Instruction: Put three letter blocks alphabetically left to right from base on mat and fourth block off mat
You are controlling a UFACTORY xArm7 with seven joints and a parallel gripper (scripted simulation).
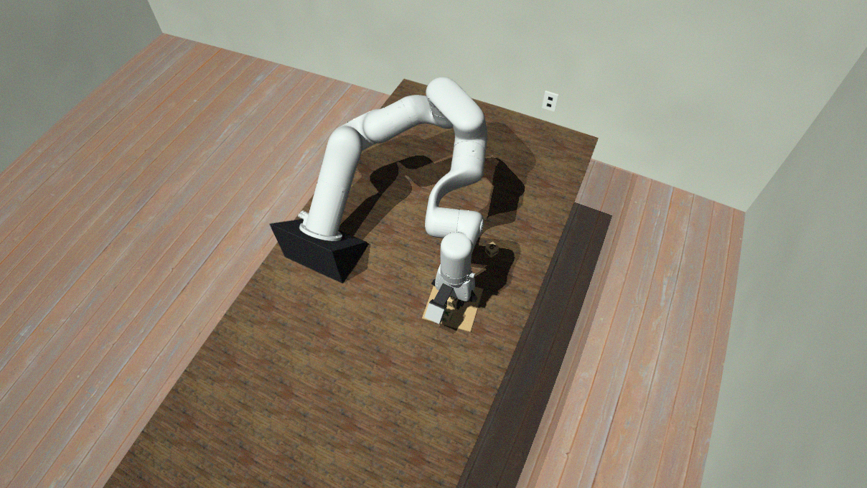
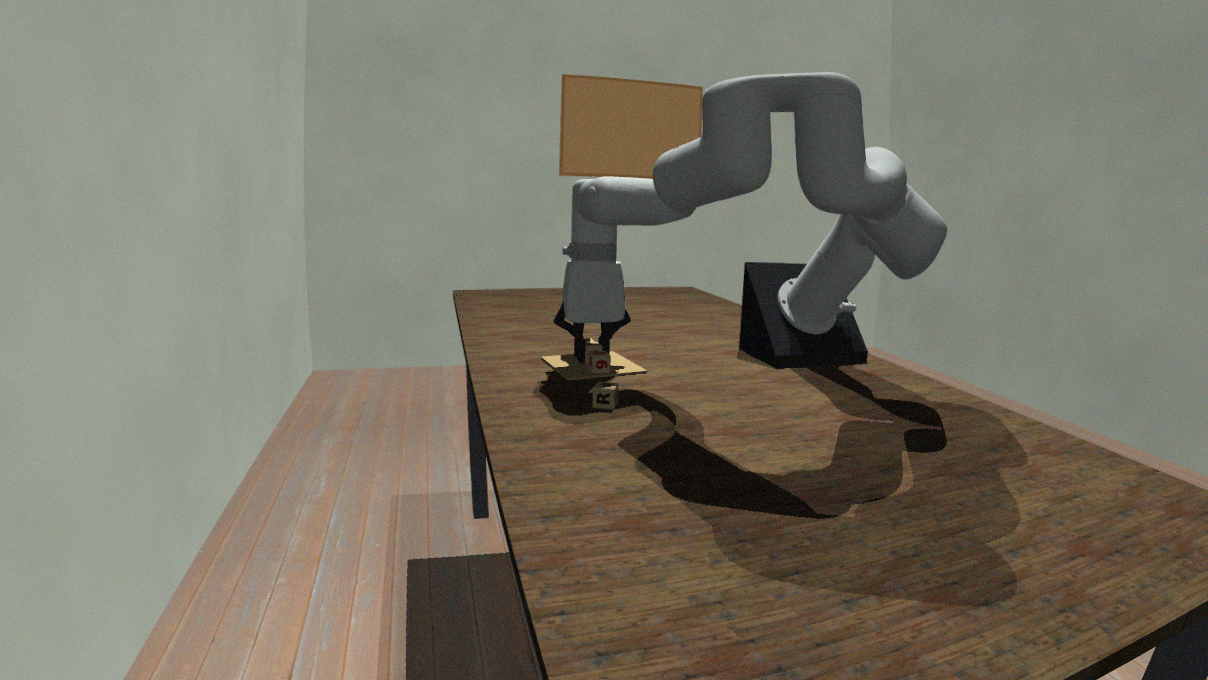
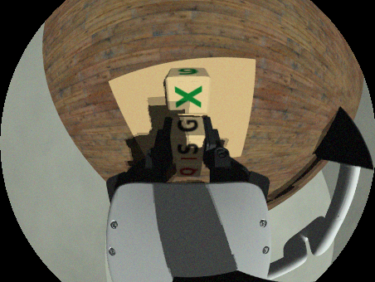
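Now: hand 1 cm above the S block. The rest, counted from my hand: red-marked block: 5 cm to the left, 1 cm below; then tan mat: 3 cm below.
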